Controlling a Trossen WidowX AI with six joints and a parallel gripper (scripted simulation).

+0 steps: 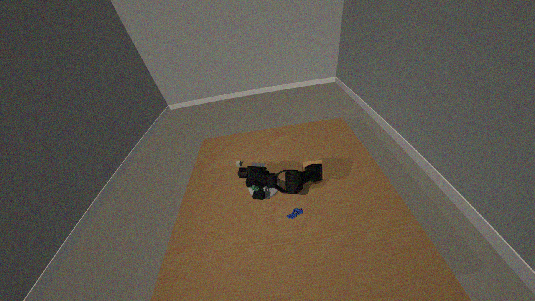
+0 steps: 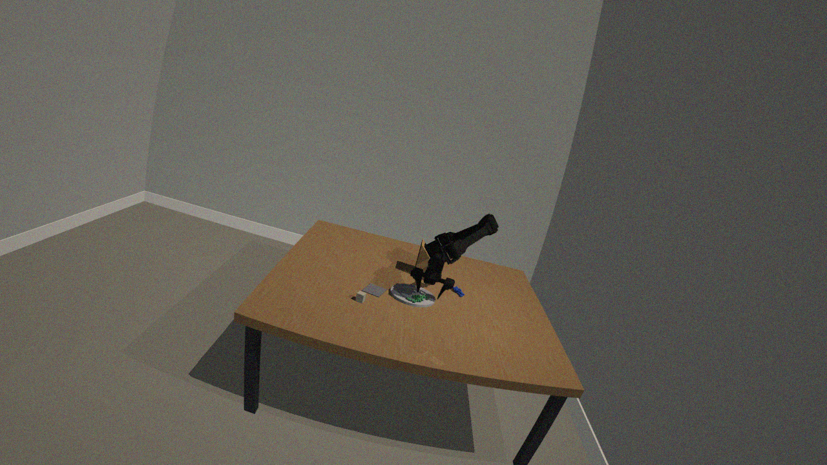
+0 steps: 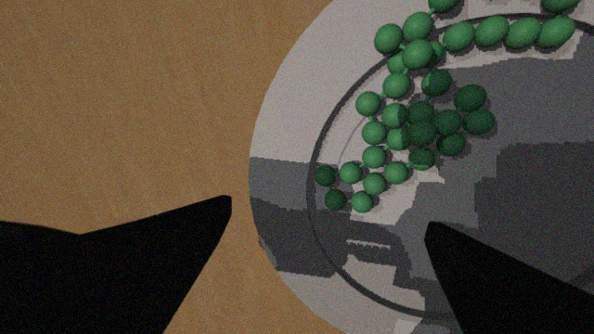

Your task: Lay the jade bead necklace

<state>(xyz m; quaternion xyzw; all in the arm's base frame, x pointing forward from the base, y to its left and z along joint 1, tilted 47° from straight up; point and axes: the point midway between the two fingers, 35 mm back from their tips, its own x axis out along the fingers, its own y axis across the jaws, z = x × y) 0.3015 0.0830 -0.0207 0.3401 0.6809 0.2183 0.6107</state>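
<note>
The round bead board is 6 cm to the right of my gripper tip and 1 cm below it. The rest, counted from my gripper tip: pale block (18 cm ahead, 26 cm to the right); flat grey plate (5 cm ahead, 23 cm to the right, 2 cm below).
</note>
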